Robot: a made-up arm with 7 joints.
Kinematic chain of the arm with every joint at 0, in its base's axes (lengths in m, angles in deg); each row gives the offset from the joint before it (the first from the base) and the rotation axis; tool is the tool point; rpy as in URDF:
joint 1: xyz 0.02 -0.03 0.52 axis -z
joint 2: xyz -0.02 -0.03 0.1 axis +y
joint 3: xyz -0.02 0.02 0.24 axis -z
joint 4: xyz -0.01 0 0.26 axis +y
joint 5: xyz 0 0.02 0.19 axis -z
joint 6: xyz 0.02 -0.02 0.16 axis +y
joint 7: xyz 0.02 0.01 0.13 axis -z
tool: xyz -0.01 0 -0.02 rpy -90 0 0
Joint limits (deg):
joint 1: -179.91..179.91
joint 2: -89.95..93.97
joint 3: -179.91..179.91
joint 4: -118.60..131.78
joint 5: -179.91..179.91
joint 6: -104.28..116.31
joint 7: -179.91..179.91
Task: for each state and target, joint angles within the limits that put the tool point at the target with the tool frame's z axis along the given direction. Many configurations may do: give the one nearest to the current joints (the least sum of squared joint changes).
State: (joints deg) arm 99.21 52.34 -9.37 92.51 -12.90 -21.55 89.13
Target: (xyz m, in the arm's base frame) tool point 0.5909 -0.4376 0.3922 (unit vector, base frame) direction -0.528 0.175 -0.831
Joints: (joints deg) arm 45.67 76.39 -15.47 72.98 6.22 -23.44 109.82
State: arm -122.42 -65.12 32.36 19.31 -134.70 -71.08 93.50
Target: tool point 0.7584 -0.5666 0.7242 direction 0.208 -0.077 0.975
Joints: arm -132.48 -89.84 46.51 26.55 -115.38 -57.29 142.55
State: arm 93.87 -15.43 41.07 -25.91 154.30 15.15 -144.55
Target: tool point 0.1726 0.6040 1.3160 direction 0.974 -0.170 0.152
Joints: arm 102.60 -31.66 19.54 -8.92 135.05 22.37 -148.78
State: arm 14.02 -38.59 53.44 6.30 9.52 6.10 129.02
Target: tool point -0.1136 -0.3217 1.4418 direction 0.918 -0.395 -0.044
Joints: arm -23.37 -30.38 43.02 46.55 -7.97 -24.36 105.49
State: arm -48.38 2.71 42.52 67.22 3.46 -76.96 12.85
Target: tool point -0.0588 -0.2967 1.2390 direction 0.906 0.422 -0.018
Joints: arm -7.02 -31.69 51.90 90.91 31.02 -86.55 15.05
